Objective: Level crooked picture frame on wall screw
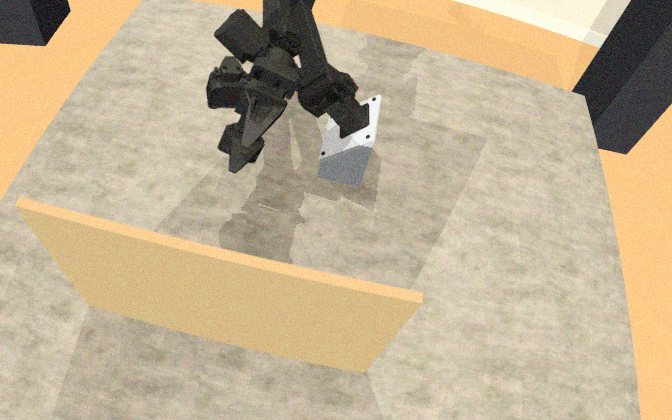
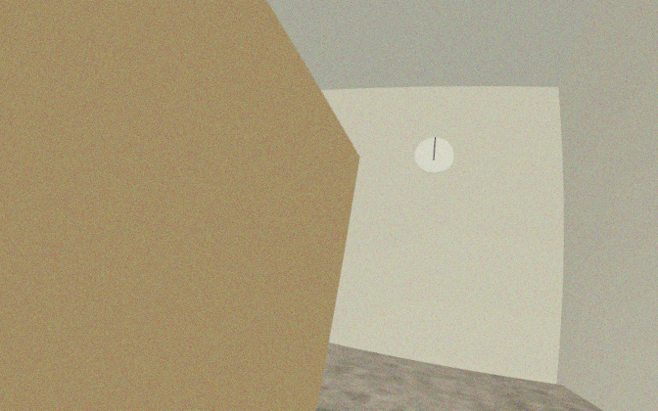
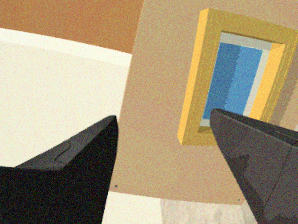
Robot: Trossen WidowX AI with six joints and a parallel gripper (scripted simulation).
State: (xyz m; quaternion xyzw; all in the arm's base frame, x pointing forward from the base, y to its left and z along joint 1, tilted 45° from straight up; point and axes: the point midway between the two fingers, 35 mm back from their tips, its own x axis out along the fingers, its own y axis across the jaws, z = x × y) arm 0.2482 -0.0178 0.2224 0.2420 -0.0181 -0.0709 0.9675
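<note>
Right now my gripper tip is 130 mm short of the picture frame, 110 mm above it and 20 mm to the left of it. Round my gripper tip: tan wall panel 140 mm ahead, 120 mm below, 10 mm to the right.
</note>
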